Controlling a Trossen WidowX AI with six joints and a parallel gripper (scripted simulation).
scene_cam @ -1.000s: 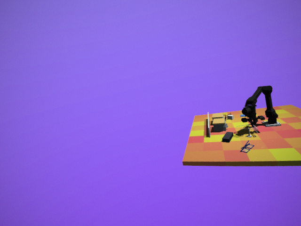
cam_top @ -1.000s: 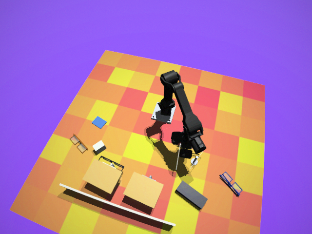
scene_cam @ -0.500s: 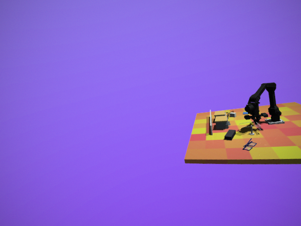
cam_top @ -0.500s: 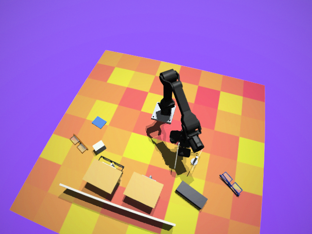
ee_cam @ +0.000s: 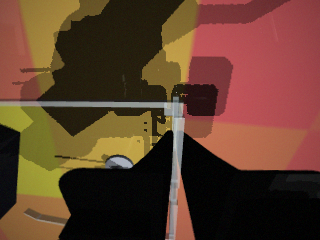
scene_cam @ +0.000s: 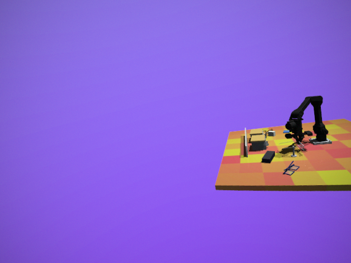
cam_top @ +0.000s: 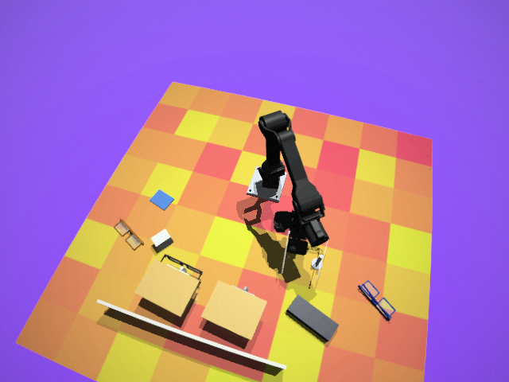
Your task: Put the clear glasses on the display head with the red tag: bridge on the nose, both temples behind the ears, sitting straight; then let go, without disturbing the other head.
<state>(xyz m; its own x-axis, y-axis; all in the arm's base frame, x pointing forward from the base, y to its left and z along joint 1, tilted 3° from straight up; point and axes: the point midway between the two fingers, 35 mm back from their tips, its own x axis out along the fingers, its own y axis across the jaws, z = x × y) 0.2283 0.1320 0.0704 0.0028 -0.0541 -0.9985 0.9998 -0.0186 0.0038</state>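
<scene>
The grey peg stand lies 8 cm to the left of my gripper tip, 7 cm ahead of it and 3 cm below it. The rest, counted from my gripper tip: white rail 39 cm ahead, 28 cm to the right; white box 47 cm to the right, 9 cm ahead, 3 cm below; dark grey block 26 cm ahead, 8 cm to the left, 4 cm below.
</scene>
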